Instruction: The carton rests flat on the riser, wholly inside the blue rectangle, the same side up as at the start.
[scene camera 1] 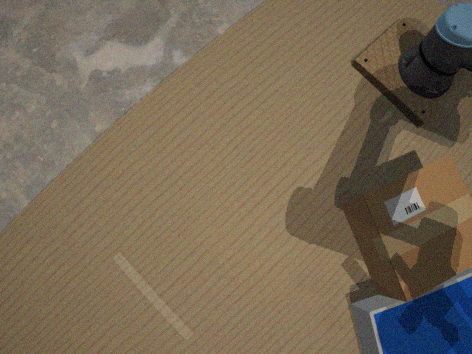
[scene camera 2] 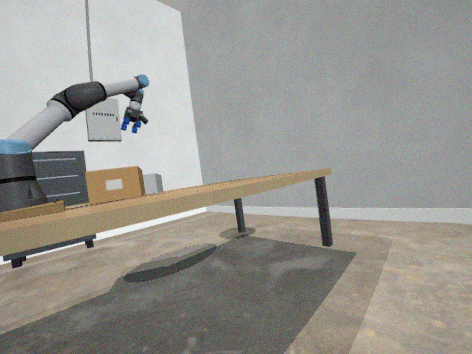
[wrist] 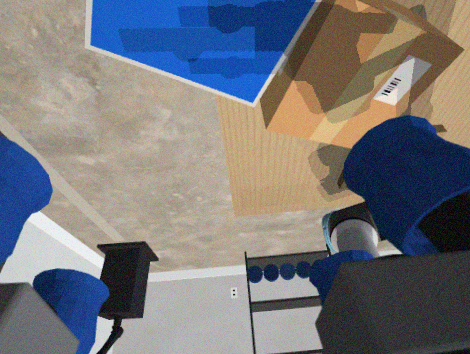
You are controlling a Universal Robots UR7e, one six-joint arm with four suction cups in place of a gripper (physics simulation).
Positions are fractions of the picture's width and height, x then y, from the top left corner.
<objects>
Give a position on a brown carton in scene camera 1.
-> At 0.86,0.65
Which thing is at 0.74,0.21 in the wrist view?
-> A brown carton.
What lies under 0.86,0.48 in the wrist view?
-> My suction head.
</objects>
